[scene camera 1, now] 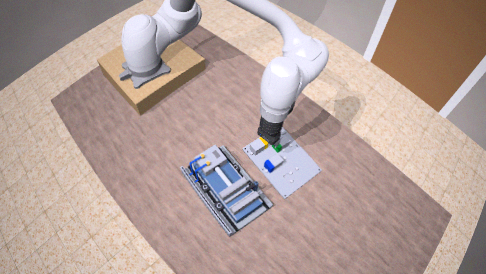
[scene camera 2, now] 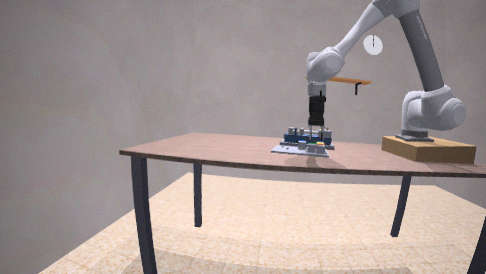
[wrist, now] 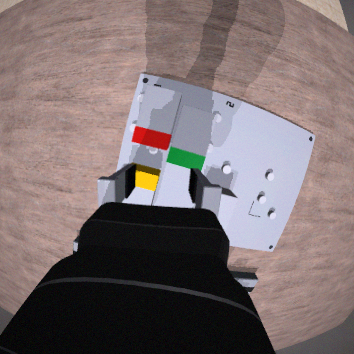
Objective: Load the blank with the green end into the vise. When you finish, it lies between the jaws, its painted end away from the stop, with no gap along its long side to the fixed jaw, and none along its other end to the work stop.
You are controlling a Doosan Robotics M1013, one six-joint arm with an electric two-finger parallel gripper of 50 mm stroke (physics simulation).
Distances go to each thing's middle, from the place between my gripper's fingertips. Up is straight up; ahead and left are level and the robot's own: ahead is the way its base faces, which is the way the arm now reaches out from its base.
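Grey fixture plate [scene camera 1: 295,156]: 70 mm ahead of my hand, 10 mm to the left, 60 mm below. Green-ended blank [wrist: 194,128]: 20 mm ahead of my hand, 40 mm to the left, 30 mm below. Red-ended blank [wrist: 159,106]: 50 mm to the left of my hand, 20 mm behind, 30 mm below. Yellow-ended blank [wrist: 146,178]: my gripper 30 mm above it, 20 mm past, 30 mm to the left.
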